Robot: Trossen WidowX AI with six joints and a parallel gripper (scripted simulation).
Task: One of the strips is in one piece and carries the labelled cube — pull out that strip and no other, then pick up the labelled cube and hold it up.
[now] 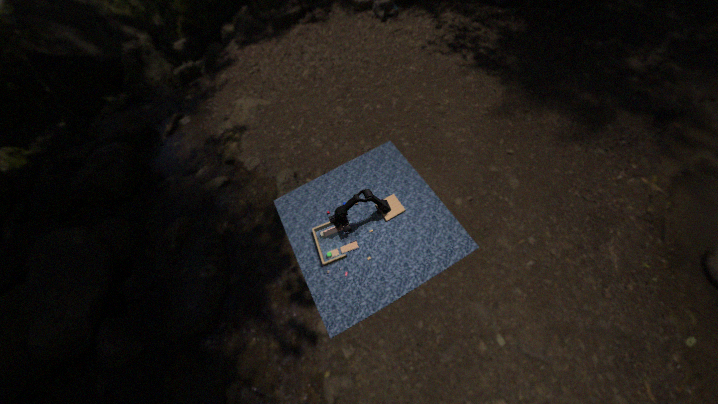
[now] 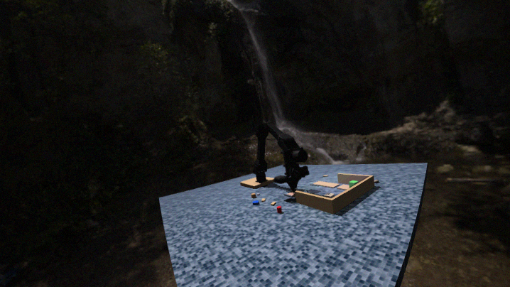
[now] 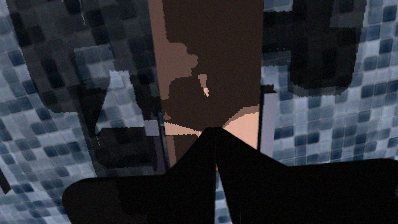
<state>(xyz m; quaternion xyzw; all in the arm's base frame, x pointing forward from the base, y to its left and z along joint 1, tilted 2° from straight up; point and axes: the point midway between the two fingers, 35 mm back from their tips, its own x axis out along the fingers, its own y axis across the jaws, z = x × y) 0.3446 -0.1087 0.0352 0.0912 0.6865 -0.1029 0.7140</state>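
My gripper tip is now 90 mm short of the pale pink strip, 30 mm to the left of it and 10 mm above it. The rest, counted from my gripper tip: red block (60 mm ahead, 190 mm to the right); blue piece (110 mm behind, 170 mm to the right, 10 mm below).
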